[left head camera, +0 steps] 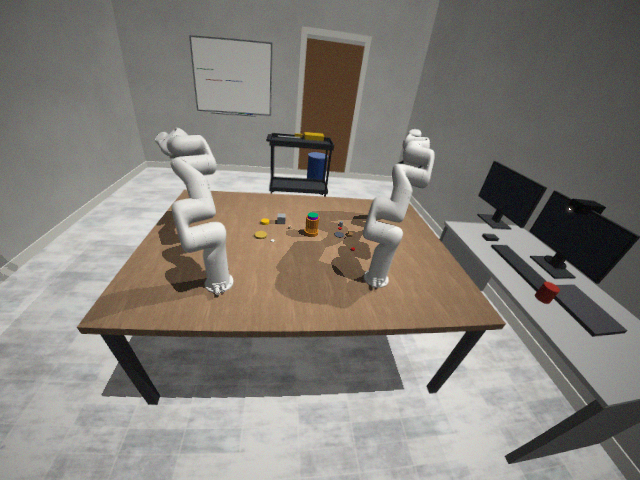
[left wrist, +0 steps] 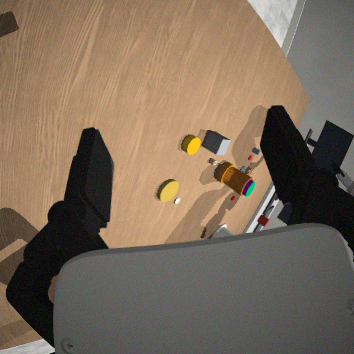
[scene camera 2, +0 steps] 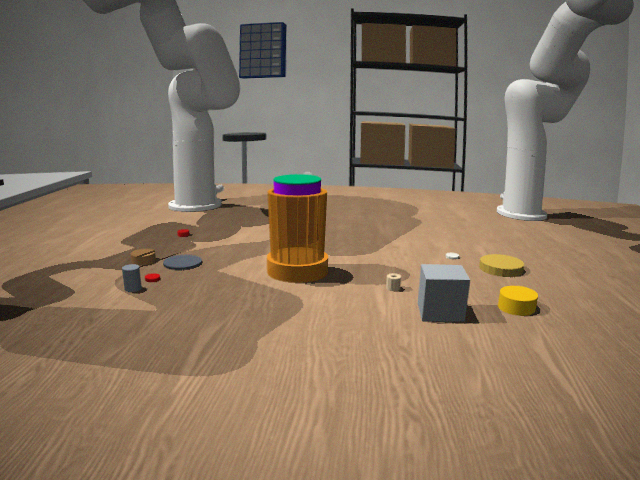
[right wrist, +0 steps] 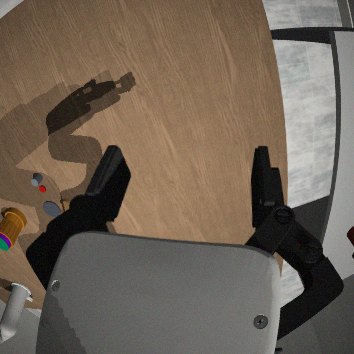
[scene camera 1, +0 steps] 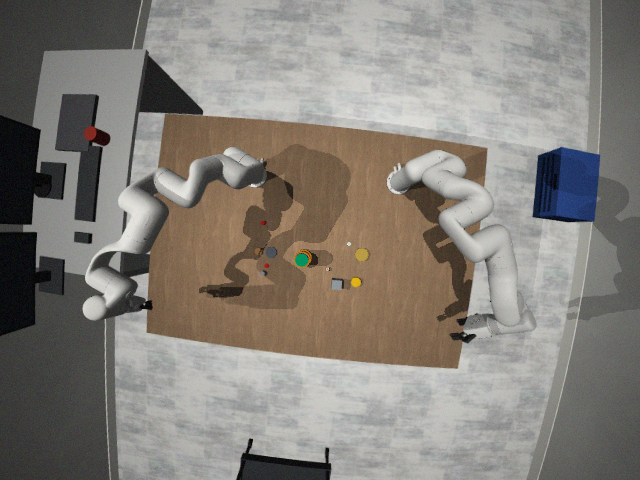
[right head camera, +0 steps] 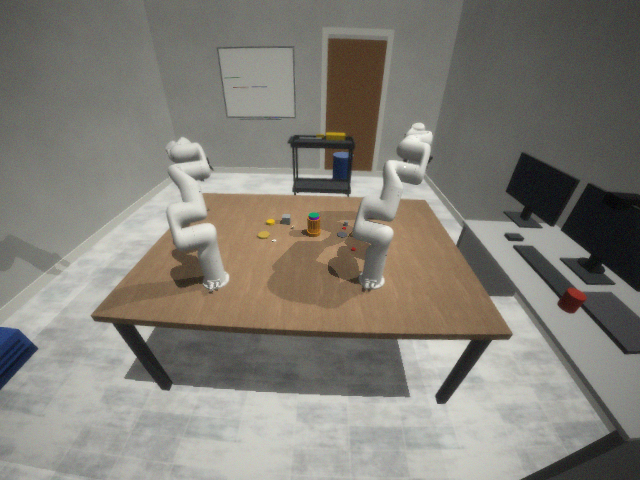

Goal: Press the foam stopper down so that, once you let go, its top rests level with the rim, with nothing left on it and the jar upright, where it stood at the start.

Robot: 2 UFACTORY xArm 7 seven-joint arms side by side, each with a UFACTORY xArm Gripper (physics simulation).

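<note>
An orange see-through jar (left head camera: 311, 226) (right head camera: 313, 227) (scene camera 2: 297, 227) (left wrist: 235, 179) (right wrist: 12, 225) stands upright mid-table. The foam stopper (scene camera 2: 297, 187) (scene camera 1: 301, 259) (left wrist: 248, 188) (right wrist: 4, 243), purple-sided with a green top, sits in its mouth and stands clearly above the rim. I cannot tell whether the green is a separate layer. My left gripper (left wrist: 185, 133) (scene camera 1: 456, 329) is open and empty, high above the table's edge at the right in scene camera 1. My right gripper (right wrist: 186, 159) is open and empty, high by the opposite edge, far from the jar.
Right of the jar in scene camera 2 are a grey cube (scene camera 2: 443, 293), a yellow disc (scene camera 2: 517, 301), a mustard disc (scene camera 2: 501, 265), a beige bead (scene camera 2: 393, 282) and a white disc (scene camera 2: 452, 255). Left are a grey cylinder (scene camera 2: 131, 279), a dark disc (scene camera 2: 182, 261), a brown piece (scene camera 2: 143, 257) and red pieces.
</note>
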